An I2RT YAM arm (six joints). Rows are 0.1 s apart.
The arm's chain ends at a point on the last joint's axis. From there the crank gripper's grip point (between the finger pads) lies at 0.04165 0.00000 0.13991 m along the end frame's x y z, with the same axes.
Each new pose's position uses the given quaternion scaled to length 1; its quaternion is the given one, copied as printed.
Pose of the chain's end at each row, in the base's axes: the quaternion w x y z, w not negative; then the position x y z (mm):
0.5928 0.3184 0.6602 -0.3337 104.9 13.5 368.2
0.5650 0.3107 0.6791 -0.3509 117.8 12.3 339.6
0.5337 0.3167 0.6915 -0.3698 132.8 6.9 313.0
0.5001 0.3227 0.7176 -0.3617 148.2 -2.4 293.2
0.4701 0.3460 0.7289 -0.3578 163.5 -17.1 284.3
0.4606 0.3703 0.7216 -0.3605 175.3 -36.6 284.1
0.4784 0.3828 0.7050 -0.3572 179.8 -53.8 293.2
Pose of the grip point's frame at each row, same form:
0.5928 0.3184 0.6602 -0.3337 180.7 -99.9 316.3
0.5650 0.3107 0.6791 -0.3509 187.6 -102.4 282.4
0.5337 0.3167 0.6915 -0.3698 193.7 -110.1 250.6
0.5001 0.3227 0.7176 -0.3617 203.8 -116.0 220.3
0.4701 0.3460 0.7289 -0.3578 211.5 -128.6 203.2
0.4606 0.3703 0.7216 -0.3605 218.4 -148.7 201.1
0.4784 0.3828 0.7050 -0.3572 225.5 -167.3 213.5

